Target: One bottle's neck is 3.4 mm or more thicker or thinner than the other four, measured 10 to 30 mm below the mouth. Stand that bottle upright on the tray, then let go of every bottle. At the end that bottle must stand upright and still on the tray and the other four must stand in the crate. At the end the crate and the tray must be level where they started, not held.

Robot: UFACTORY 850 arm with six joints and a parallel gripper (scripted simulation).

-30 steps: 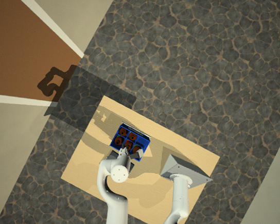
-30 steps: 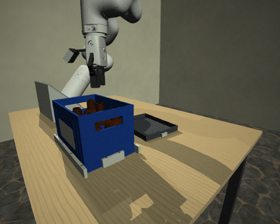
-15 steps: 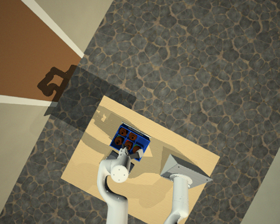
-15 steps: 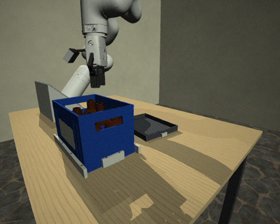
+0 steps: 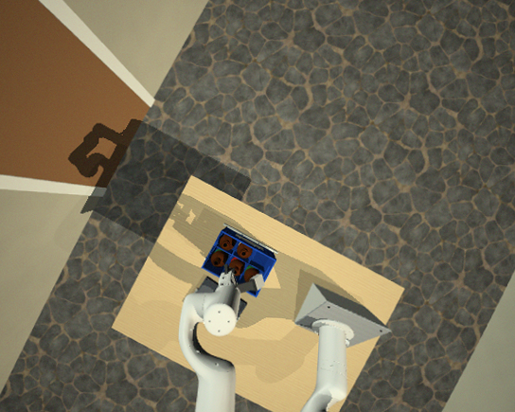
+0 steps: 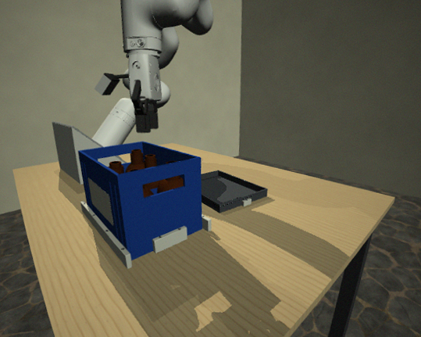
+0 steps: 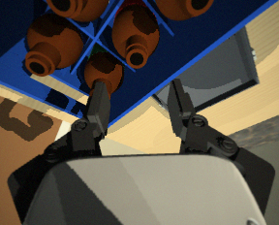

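Now: the blue crate 4 cm to the right of my hand and 16 cm below it. From my hand the other things lie so: brown bottle 8 cm behind, 2 cm to the left, 15 cm below; dark tray 3 cm ahead, 24 cm to the left, 23 cm below.
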